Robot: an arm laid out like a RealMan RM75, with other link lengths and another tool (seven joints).
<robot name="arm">
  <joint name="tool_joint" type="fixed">
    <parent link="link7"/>
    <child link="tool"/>
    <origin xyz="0.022 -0.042 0.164" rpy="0 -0.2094 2.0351"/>
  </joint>
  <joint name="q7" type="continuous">
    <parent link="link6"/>
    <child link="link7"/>
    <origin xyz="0 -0.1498 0" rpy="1.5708 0 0"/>
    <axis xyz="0 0 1"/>
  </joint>
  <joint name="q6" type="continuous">
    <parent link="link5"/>
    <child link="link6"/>
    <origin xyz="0 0 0" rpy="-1.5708 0 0"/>
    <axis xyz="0 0 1"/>
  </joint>
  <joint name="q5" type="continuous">
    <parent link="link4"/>
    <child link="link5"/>
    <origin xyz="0 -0.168 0" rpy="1.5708 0 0"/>
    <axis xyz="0 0 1"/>
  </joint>
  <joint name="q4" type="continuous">
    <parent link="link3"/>
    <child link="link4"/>
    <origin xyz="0 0 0" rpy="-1.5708 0 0"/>
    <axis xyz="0 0 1"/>
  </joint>
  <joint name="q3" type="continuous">
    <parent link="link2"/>
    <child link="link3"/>
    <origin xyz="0 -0.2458 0" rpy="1.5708 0 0"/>
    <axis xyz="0 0 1"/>
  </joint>
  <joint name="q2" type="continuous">
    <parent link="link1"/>
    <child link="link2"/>
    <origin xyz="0 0 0" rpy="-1.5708 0 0"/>
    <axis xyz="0 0 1"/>
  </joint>
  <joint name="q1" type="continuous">
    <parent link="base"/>
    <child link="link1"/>
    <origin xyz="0 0 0.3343"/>
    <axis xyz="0 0 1"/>
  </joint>
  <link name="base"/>
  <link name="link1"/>
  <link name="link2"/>
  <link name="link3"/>
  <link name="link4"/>
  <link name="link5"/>
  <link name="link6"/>
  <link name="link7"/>
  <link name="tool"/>
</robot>
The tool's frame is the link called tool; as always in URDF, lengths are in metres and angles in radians. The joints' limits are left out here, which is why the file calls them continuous.
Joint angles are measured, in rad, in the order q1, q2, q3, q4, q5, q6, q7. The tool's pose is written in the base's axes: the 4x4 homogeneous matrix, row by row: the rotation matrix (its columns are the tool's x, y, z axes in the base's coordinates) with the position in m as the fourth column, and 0 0 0 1 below. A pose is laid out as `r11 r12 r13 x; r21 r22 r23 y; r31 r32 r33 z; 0 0 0 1`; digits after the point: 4 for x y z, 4 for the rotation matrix.
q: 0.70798, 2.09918, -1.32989, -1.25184, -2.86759, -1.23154, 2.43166
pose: -0.4665 -0.6567 0.5925 0.2891; -0.2807 0.7452 0.6049 0.4835; -0.8388 0.1159 -0.5320 0.0322; 0 0 0 1
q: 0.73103, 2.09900, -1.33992, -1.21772, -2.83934, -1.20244, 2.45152
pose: -0.4925 -0.6563 0.5716 0.2788; -0.2852 0.7422 0.6065 0.4878; -0.8223 0.1357 -0.5527 0.0216; 0 0 0 1
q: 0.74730, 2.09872, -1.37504, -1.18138, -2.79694, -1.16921, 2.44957
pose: -0.5015 -0.6721 0.5447 0.2674; -0.3221 0.7294 0.6035 0.4884; -0.8030 0.1272 -0.5823 0.0047; 0 0 0 1
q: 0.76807, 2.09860, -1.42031, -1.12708, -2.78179, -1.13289, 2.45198
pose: -0.4854 -0.6859 0.5421 0.2647; -0.3556 0.7214 0.5943 0.4876; -0.7987 0.0957 -0.5941 -0.0095; 0 0 0 1
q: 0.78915, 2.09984, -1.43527, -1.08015, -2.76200, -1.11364, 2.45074
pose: -0.4891 -0.6848 0.5402 0.2630; -0.3740 0.7242 0.5794 0.4856; -0.7880 0.0813 -0.6103 -0.0207; 0 0 0 1
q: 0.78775, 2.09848, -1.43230, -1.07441, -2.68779, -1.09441, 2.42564
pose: -0.5330 -0.6879 0.4926 0.2487; -0.3934 0.7170 0.5755 0.4843; -0.7491 0.1129 -0.6528 -0.0332; 0 0 0 1
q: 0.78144, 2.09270, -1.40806, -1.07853, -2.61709, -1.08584, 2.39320
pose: -0.5785 -0.6840 0.4444 0.2362; -0.3996 0.7126 0.5767 0.4852; -0.7111 0.1560 -0.6855 -0.0378; 0 0 0 1
